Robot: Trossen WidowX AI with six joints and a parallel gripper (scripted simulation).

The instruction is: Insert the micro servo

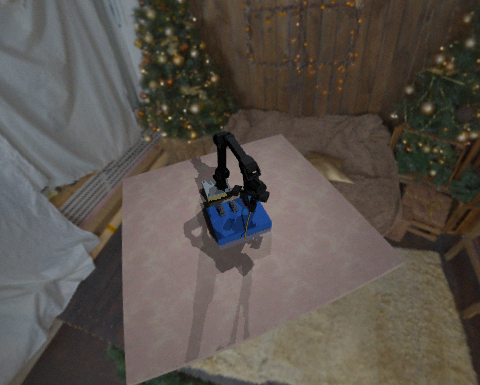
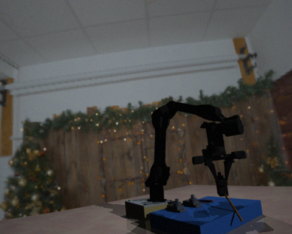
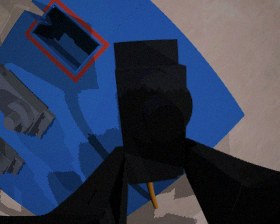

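Now: the blue deck 1 cm ahead of my gripper tip, 7 cm to the right of it and 10 cm below it.
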